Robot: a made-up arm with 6 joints.
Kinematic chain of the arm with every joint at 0, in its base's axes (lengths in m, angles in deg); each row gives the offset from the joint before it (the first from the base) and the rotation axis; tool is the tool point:
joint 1: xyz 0 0 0.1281 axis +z
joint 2: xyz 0 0.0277 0 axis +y
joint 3: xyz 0 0 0.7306 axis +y
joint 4: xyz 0 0 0.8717 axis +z
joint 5: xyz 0 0 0 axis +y
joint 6: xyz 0 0 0.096 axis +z
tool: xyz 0 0 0
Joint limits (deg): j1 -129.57..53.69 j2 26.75..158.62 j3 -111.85..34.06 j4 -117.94..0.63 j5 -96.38..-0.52 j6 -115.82..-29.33
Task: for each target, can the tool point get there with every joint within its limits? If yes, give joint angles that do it. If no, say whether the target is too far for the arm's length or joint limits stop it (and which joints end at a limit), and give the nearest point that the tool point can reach.
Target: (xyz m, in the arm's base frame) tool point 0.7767 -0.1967 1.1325
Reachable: yes | joints -17.52 84.58 -75.92 -15.01 -48.21 -49.13
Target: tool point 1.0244 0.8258 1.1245
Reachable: yes | joints 34.09 54.53 -1.82 -75.31 -62.07 -49.07
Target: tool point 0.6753 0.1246 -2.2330
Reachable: no: too far | nearest point 0.4930 0.0910 -1.4912 | short by 0.765 m
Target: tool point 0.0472 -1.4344 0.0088
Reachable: yes | joints -90.02 127.53 -53.04 -13.17 -65.88 -42.48
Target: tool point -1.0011 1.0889 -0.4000
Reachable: no: joint limits stop it (at a limit: joint 2, joint 3) | nearest point -0.4047 0.4401 0.7781 | short by 1.471 m
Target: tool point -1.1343 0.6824 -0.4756
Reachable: no: joint limits stop it (at a limit: joint 2, joint 3) | nearest point -0.5048 0.3037 0.7722 | short by 1.448 m
